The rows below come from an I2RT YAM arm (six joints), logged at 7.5 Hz.
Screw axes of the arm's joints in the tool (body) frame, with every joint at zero. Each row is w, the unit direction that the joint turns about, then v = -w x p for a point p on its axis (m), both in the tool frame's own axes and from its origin. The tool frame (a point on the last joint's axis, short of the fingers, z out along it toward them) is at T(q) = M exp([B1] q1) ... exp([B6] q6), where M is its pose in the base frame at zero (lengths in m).
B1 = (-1, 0, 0, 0.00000, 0.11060, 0.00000)
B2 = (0, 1, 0, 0.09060, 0.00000, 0.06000)
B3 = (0, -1, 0, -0.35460, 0.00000, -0.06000)
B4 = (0, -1, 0, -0.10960, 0.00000, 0.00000)
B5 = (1, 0, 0, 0.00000, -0.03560, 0.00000)
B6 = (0, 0, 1, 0.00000, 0.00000, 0.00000)
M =
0 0 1 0.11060
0 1 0 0.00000
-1 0 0 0.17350
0 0 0 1
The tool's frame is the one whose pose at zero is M.
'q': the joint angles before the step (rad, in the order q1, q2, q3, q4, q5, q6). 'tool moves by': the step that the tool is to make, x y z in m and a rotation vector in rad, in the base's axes. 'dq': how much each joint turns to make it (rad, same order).
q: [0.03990 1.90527 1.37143 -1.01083 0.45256 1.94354]
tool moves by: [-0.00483 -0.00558 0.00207 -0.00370 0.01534 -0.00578]
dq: [-0.01528 -0.01539 -0.01232 -0.01386 0.00301 -0.01064]
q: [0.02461 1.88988 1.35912 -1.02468 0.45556 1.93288]
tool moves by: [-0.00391 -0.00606 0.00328 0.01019 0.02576 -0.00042]
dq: [-0.01842 -0.01068 0.00001 -0.02763 -0.01071 -0.01991]
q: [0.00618 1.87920 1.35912 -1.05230 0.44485 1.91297]
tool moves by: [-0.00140 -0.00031 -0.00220 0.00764 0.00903 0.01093]
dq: [-0.00161 -0.00161 -0.01075 0.00608 -0.00765 -0.01389]
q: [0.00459 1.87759 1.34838 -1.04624 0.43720 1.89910]
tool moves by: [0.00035 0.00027 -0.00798 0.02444 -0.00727 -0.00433]
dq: [-0.00153 0.00763 -0.02147 0.03522 -0.02442 0.00303]
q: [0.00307 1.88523 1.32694 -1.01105 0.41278 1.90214]
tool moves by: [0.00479 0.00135 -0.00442 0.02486 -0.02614 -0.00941]
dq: [0.00153 0.01385 0.00150 0.03382 -0.02462 0.01220]
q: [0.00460 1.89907 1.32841 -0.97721 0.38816 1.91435]
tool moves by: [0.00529 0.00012 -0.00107 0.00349 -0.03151 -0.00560]
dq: [-0.00002 0.00917 0.00769 0.03069 -0.00313 0.00615]
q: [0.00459 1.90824 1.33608 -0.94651 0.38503 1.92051]
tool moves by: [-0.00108 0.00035 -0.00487 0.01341 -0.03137 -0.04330]
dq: [0.00000 -0.00304 -0.02442 0.03526 -0.01069 0.04739]
